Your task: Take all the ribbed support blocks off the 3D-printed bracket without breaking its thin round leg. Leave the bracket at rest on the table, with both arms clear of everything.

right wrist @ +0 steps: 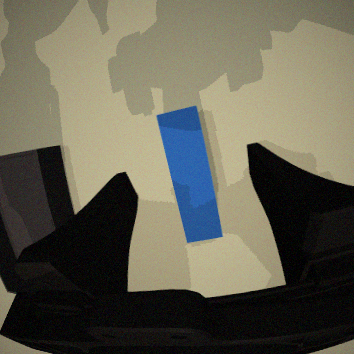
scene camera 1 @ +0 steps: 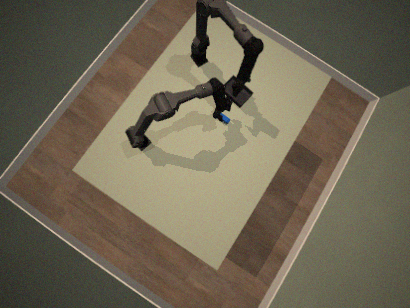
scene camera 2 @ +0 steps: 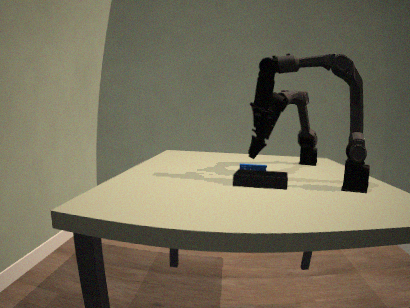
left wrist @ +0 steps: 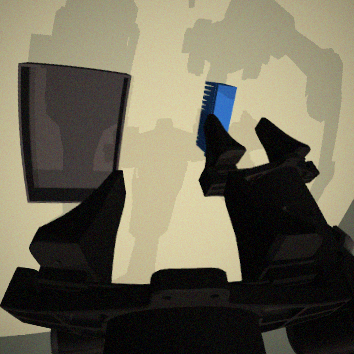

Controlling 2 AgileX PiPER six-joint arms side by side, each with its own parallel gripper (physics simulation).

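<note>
The blue bracket with its ribbed support blocks (scene camera 1: 225, 118) (scene camera 2: 253, 167) (left wrist: 226, 105) (right wrist: 190, 175) lies on the table, smooth face up. A row of ribs shows along its left side in the left wrist view. The thin round leg cannot be made out. My right gripper (scene camera 1: 223, 111) (scene camera 2: 253, 156) (left wrist: 235, 121) (right wrist: 187, 172) is open and empty above the bracket; in the right wrist view its fingers stand on either side of it, apart from it. My left gripper (scene camera 1: 238, 89) (left wrist: 175, 181) is open and empty, higher up, beside the right gripper and near the tray.
A dark open tray (scene camera 1: 248, 98) (scene camera 2: 260, 180) (left wrist: 75, 196) (right wrist: 55, 190) stands on the table (scene camera 1: 165, 190) (scene camera 2: 150, 205), left of the bracket in both wrist views and in front of it in scene camera 2. The two arms are close together and overlap in scene camera 2.
</note>
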